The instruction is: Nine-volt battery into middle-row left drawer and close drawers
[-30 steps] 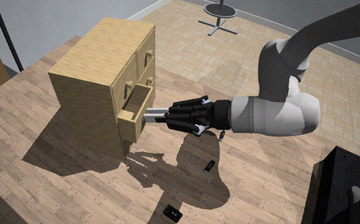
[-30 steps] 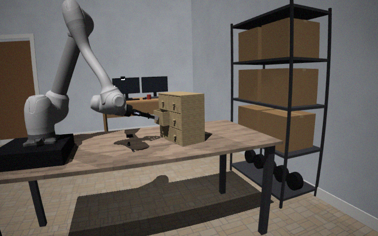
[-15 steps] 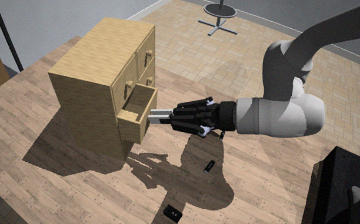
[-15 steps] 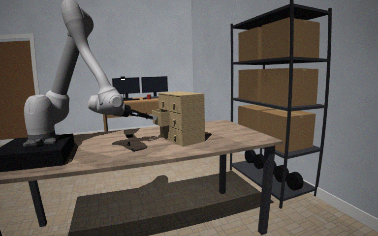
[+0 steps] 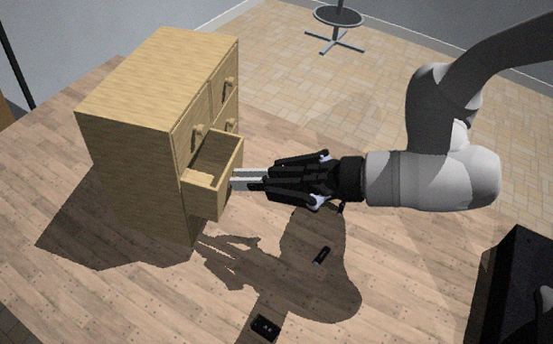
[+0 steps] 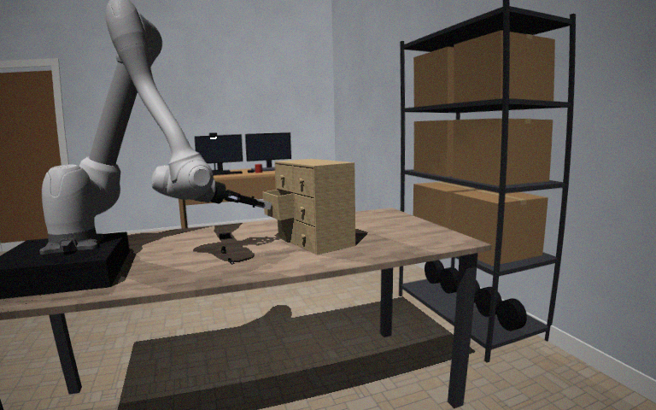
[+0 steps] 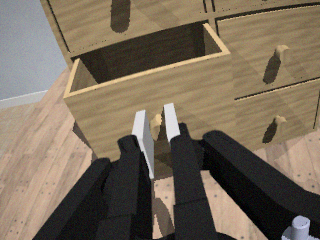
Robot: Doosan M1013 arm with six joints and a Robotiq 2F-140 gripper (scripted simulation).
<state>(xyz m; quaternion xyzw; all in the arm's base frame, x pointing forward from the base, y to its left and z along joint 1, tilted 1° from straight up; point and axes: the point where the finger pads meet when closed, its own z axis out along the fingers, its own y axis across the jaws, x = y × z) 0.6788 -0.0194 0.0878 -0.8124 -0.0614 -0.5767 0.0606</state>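
Right now my hand is 120 mm past the black nine-volt battery, 180 mm to the right of it and 160 mm above it. Round my hand: black cylindrical battery 160 mm behind, 10 mm to the right, 160 mm below.
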